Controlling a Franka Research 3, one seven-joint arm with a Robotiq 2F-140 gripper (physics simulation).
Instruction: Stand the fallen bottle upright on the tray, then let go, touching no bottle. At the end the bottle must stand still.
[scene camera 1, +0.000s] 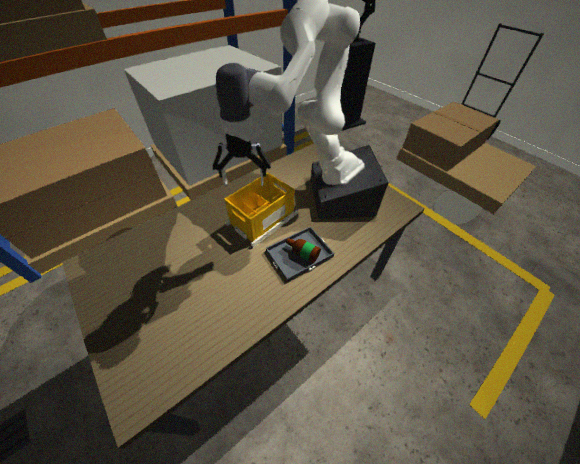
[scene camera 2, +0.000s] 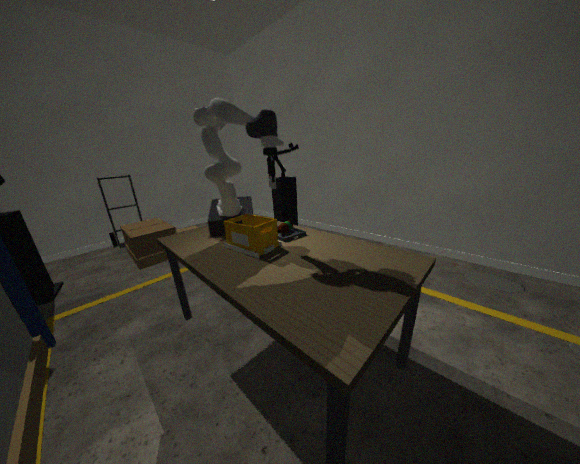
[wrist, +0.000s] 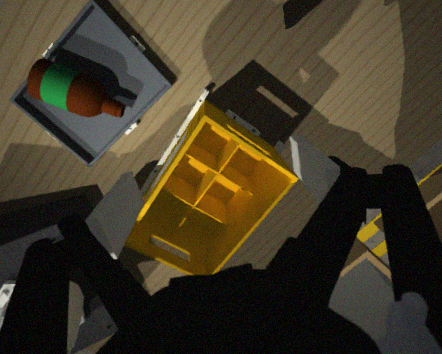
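Note:
The fallen bottle (scene camera 1: 306, 250) (scene camera 2: 285, 228) (wrist: 82, 95), brown with a green band, lies on its side on the grey tray (scene camera 1: 291, 268) (scene camera 2: 301, 233) (wrist: 95, 137). Its neck points toward the yellow crate in scene camera 1 and the wrist view. In scene camera 2 the crate partly hides both bottle and tray. My gripper (scene camera 1: 243, 179) (scene camera 2: 272, 184) (wrist: 213, 171) is open, with nothing between its fingers. It points down, high above the crate's side of the table, apart from the bottle. In the wrist view the bottle is at the upper left, outside the fingers.
A yellow crate (scene camera 1: 254, 231) (scene camera 2: 265, 242) (wrist: 202, 260) with inner dividers stands beside the tray, below my gripper. The black robot base block (scene camera 1: 350, 202) stands behind the tray. The wooden table's (scene camera 1: 185, 325) (scene camera 2: 300, 300) long edge runs near the tray. Large cartons (scene camera 1: 75, 150) stand beyond the table.

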